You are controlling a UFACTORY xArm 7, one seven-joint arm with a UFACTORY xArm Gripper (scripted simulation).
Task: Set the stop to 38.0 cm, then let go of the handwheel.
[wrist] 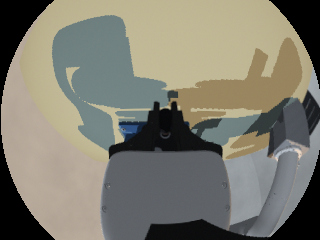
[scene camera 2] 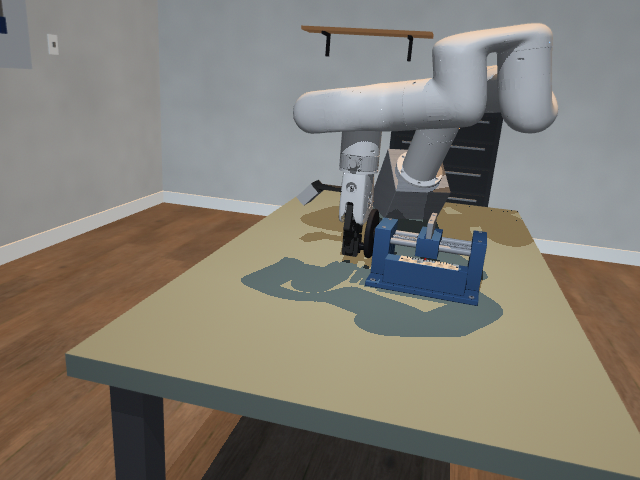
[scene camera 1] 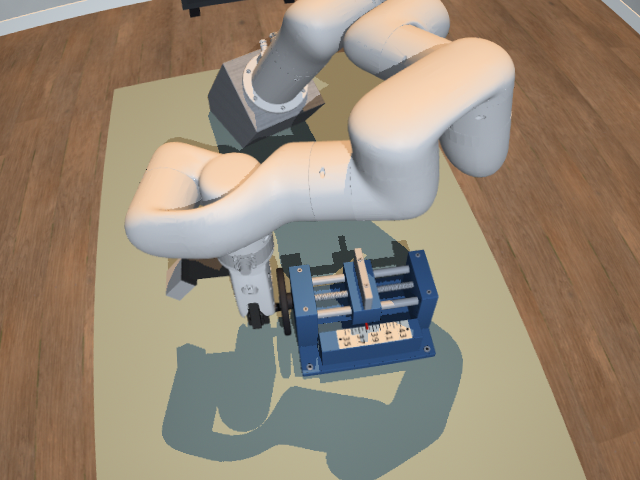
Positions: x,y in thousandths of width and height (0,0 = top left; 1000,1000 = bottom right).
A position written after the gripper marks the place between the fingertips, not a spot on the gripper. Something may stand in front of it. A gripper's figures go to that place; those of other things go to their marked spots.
Labels:
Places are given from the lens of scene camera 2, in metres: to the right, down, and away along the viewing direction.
gripper (scene camera 2: 549,528): 0.06, 0.03, 1.02
stop plate (scene camera 2: 670,503): 0.20, 0.00, 0.90

